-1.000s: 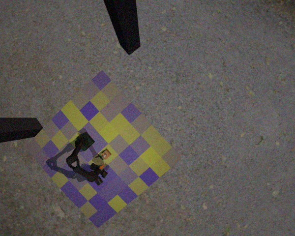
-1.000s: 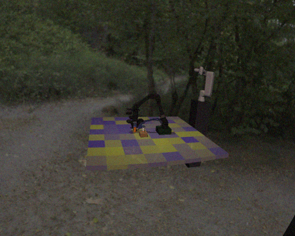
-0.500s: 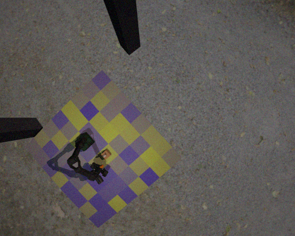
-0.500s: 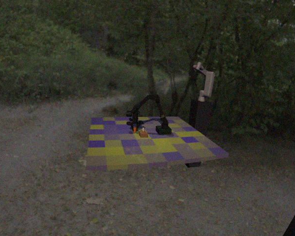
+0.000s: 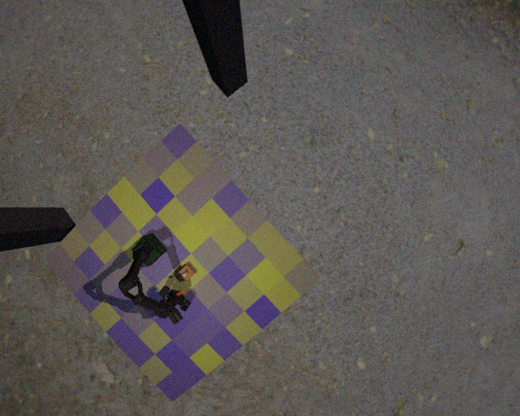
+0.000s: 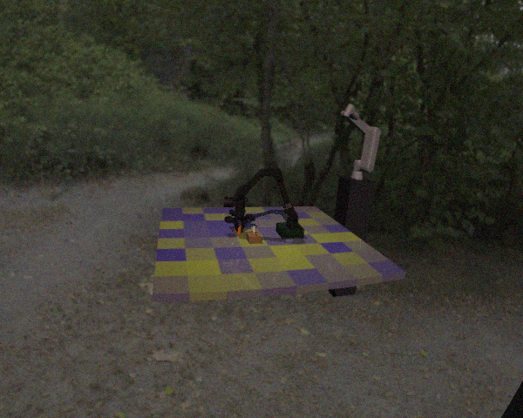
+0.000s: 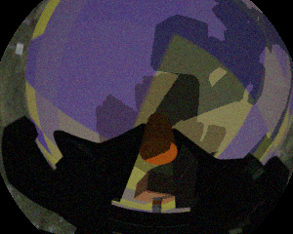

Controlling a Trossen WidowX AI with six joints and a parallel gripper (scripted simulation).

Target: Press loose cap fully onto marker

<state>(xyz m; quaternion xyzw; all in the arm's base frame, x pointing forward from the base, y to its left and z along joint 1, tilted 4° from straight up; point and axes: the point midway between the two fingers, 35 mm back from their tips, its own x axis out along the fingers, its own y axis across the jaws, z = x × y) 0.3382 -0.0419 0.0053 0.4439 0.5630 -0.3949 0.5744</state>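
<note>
My gripper tip is 130 mm to the right of the pale marker, 70 mm past it and 60 mm below it. Also, from my gripper tip: orange cap 10 mm above; then holder block 130 mm to the left, 70 mm behind, 10 mm above.
</note>
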